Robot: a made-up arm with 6 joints.
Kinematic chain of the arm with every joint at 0, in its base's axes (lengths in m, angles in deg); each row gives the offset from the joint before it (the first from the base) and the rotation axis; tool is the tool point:
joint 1: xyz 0 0 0.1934 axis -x
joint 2: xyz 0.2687 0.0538 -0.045 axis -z
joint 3: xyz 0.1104 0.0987 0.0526 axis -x
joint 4: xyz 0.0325 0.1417 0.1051 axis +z
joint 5: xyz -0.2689 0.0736 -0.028 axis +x
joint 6: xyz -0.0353 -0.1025 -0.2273 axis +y
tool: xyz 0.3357 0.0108 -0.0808
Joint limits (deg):
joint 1: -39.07..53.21
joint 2: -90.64..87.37
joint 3: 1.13..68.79
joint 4: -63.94..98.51
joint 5: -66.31..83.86
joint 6: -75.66..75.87
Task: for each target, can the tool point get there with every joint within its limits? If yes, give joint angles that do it. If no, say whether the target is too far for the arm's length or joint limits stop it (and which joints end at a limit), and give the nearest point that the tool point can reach.
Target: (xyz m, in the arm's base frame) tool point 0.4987 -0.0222 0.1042
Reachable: yes | joints 4.23 65.32 22.91 -30.61 0.75 -29.09
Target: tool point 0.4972 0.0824 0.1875
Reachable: yes | joints 26.48 60.91 19.97 24.48 23.58 -59.78
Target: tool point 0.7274 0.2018 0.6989
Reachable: no: joint limits stop it (at a limit: joint 1, joint 3, joint 5, joint 6) | nearest point 0.6861 0.2058 0.6339 | short by 0.077 m
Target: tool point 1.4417 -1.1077 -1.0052
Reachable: no: too far | nearest point 0.8602 -0.4605 -0.3710 | short by 1.077 m
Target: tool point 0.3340 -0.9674 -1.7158
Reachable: no: too far | nearest point 0.3020 -0.3217 -0.6843 | short by 1.217 m
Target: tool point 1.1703 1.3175 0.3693
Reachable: no: too far | nearest point 0.8357 0.8484 0.3067 | short by 0.580 m
